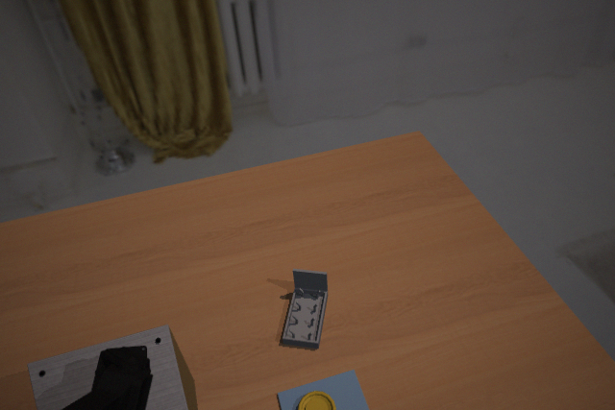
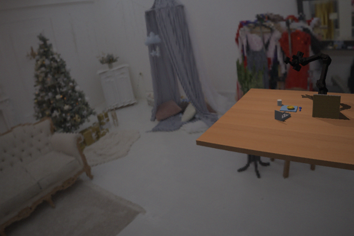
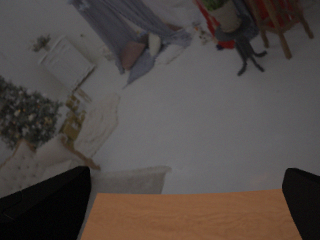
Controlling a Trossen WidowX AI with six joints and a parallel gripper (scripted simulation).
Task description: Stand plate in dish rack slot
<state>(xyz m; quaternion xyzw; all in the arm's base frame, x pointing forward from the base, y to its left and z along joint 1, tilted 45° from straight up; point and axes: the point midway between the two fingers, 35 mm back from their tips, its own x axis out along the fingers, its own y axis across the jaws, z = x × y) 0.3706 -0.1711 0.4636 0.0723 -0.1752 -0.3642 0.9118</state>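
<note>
My gripper tip is now 42 cm to the right of the yellow plate, 29 cm above it and 12 cm past it. Round my gripper tip: white cup 35 cm to the left, 28 cm below; light blue mat 41 cm to the left, 30 cm below, 11 cm behind; blue spoon 38 cm to the left, 30 cm below, 21 cm behind.
</note>
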